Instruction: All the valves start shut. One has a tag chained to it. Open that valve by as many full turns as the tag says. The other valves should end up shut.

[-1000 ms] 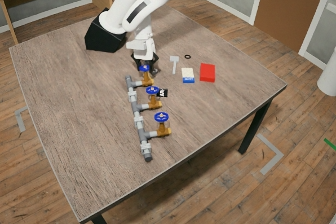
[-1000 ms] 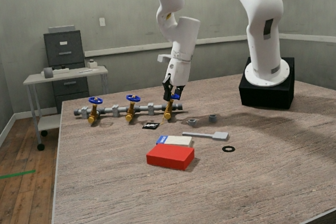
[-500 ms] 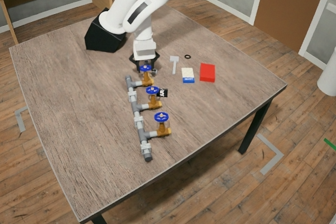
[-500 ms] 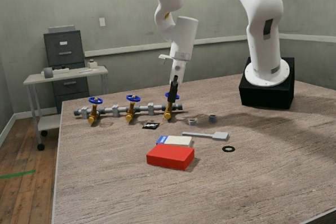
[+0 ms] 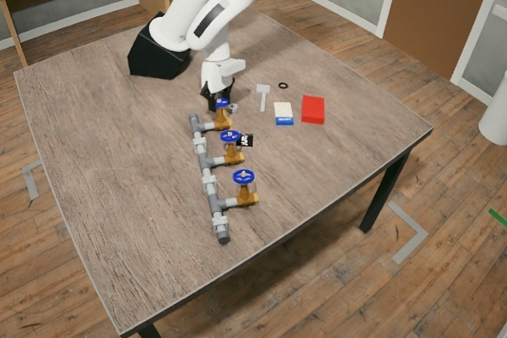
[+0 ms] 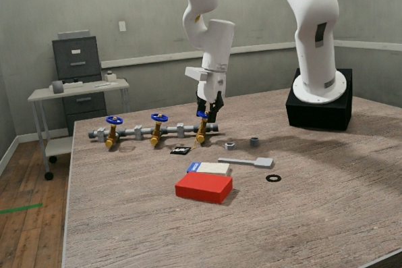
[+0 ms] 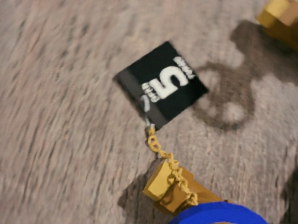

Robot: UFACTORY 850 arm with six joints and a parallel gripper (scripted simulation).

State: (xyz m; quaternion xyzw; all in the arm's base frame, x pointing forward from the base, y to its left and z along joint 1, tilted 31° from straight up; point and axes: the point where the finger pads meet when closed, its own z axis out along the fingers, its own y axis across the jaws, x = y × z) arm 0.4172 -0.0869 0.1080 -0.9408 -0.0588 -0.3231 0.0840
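The grey hex nut lies 90 mm to the left of my hand, 90 mm below it and 50 mm behind it. Also, from my hand: grey cap (130 mm behind, 100 mm below, 90 mm to the left); grey t-shaped tool (230 mm to the left, 100 mm below, 50 mm behind); black tag (100 mm below, 100 mm ahead, 40 mm to the left).
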